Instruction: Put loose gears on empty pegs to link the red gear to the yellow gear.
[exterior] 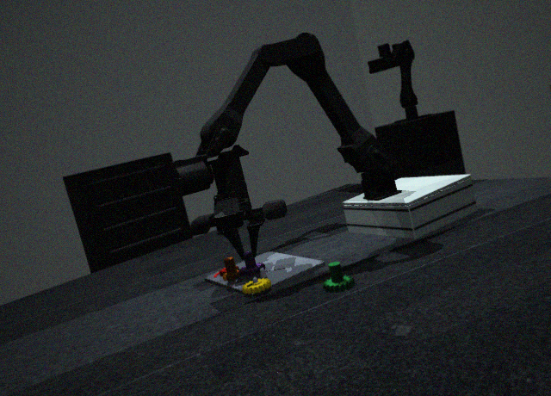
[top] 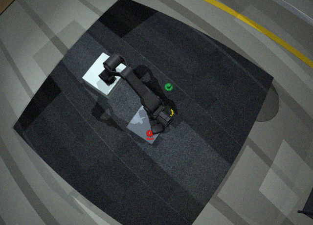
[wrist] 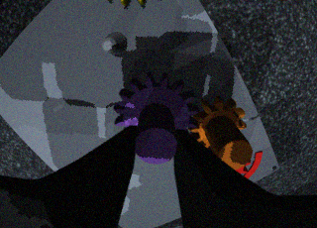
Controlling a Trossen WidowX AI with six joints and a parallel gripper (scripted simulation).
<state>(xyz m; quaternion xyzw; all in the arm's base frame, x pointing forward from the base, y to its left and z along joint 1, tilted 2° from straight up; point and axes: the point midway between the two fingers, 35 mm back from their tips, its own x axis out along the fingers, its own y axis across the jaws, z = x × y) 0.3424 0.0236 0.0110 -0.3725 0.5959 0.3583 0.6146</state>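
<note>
My gripper tip is now 10 mm above the purple gear. From my gripper tip the other things lie so: orange gear 40 mm ahead, 30 mm to the right, 20 mm below; then red arrow 50 mm ahead, 80 mm to the right, 30 mm below; then yellow gear 20 mm ahead, 90 mm to the left, 30 mm below.
</note>
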